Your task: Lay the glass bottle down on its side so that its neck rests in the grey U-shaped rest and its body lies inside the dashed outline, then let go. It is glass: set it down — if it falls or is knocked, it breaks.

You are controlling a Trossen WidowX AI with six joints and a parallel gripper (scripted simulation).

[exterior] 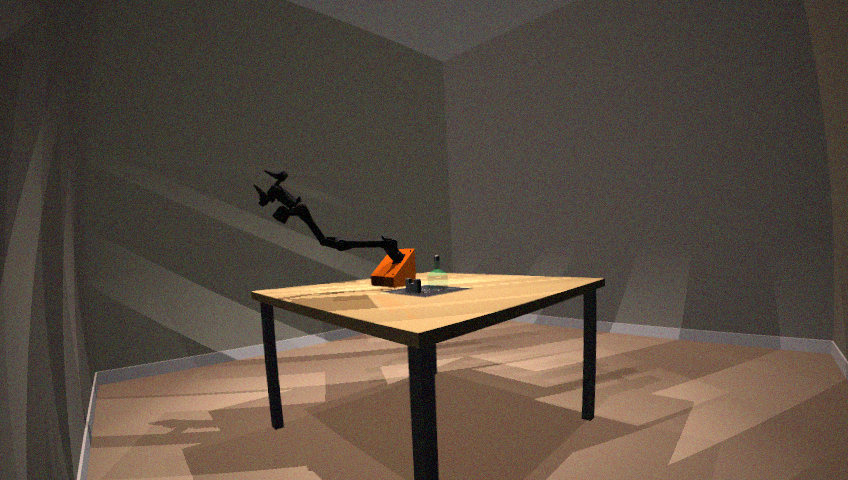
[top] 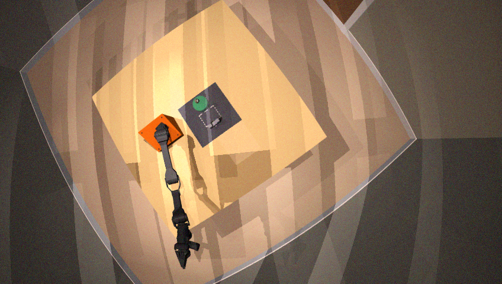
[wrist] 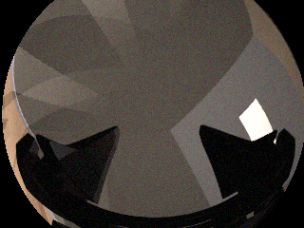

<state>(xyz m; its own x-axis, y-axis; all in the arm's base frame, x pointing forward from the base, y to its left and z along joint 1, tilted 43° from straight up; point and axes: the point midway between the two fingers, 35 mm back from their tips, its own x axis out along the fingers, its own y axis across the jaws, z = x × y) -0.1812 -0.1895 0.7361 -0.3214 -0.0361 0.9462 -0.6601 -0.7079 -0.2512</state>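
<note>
The green glass bottle is 52 cm ahead of my gripper tip, 63 cm to the left of it and 46 cm below it. Round my gripper tip: dark grey mat: 51 cm ahead, 55 cm to the left, 55 cm below.
</note>
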